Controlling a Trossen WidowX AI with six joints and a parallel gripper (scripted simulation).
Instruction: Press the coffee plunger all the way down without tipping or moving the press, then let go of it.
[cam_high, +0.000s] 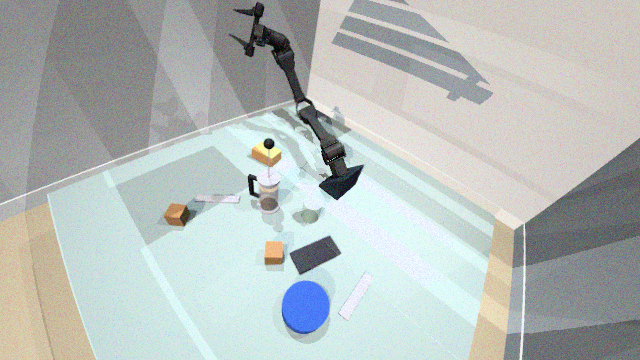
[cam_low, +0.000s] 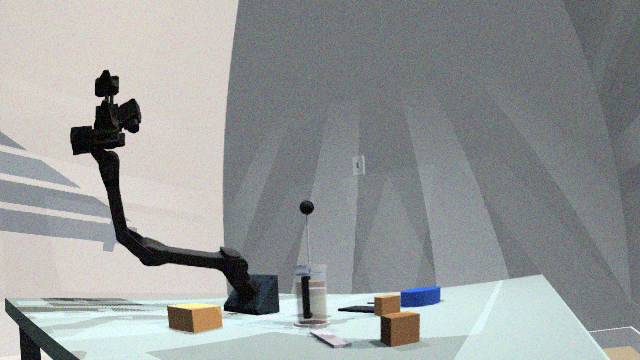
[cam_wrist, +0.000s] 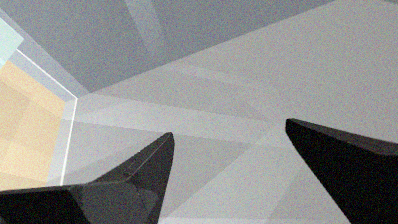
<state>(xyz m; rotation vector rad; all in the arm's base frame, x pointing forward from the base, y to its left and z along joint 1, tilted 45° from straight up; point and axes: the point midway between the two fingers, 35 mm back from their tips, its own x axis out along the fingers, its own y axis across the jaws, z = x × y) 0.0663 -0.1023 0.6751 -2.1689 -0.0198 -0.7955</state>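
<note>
Right now the coffee press is 43 cm to the left of my gripper tip, 35 cm below it and 21 cm ahead of it. From my gripper tip the other things lie so: dark slab 69 cm to the left, 48 cm below, 24 cm ahead; blue disc 77 cm to the left, 46 cm below, 38 cm ahead; grey cup 59 cm to the left, 44 cm below, 14 cm ahead.
</note>
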